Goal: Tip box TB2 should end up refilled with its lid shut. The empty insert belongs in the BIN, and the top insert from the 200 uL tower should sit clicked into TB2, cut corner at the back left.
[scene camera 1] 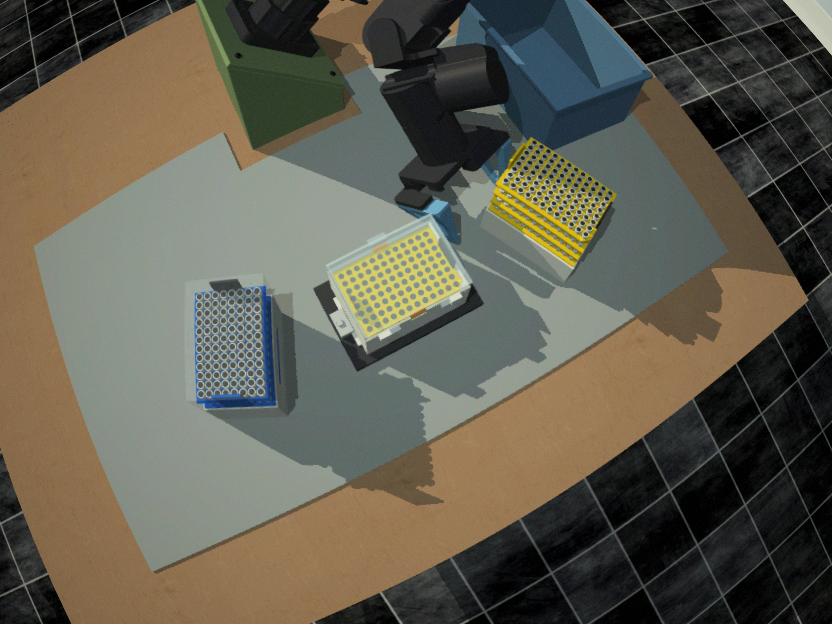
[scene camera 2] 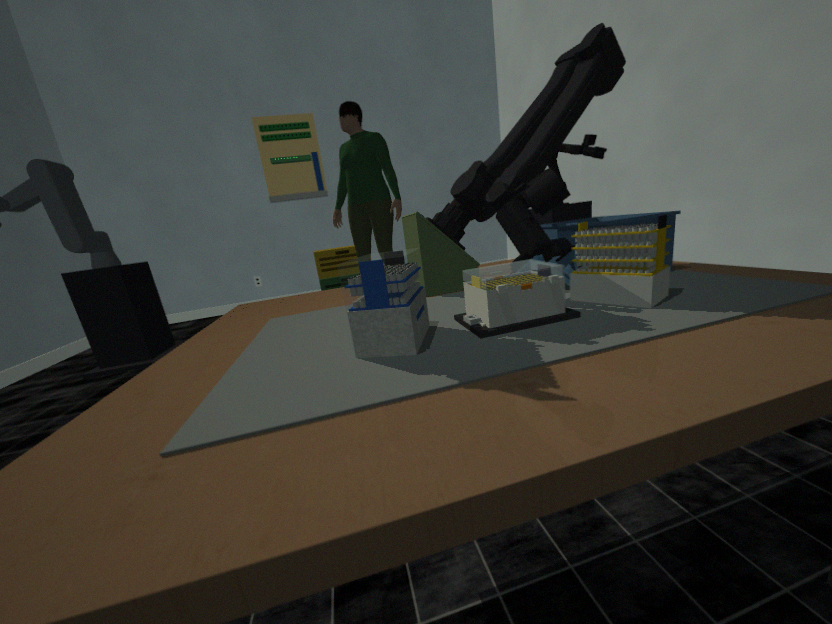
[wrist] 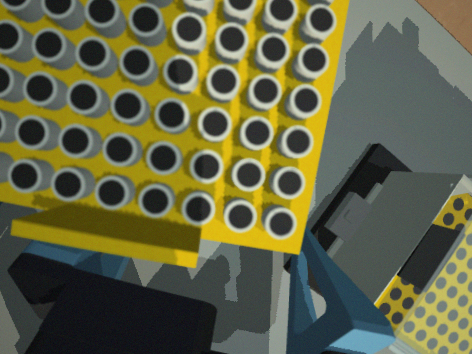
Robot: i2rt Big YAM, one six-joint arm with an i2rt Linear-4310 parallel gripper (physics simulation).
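Tip box TB2 stands on a dark base at the middle. A yellow insert with rows of holes shows through its clear lid. The lid looks shut. I see no tips in that insert. The 200 uL tower, a stack of yellow inserts full of tips on a pale base, stands right of TB2. My gripper is open and empty beside the tower, one finger close to TB2's back right corner. The tower's top insert partly hides the other finger in the wrist view.
The blue BIN stands behind the tower. A blue-insert tower stands left of TB2. The green arm mount is at the back. These stand on or beside the grey mat.
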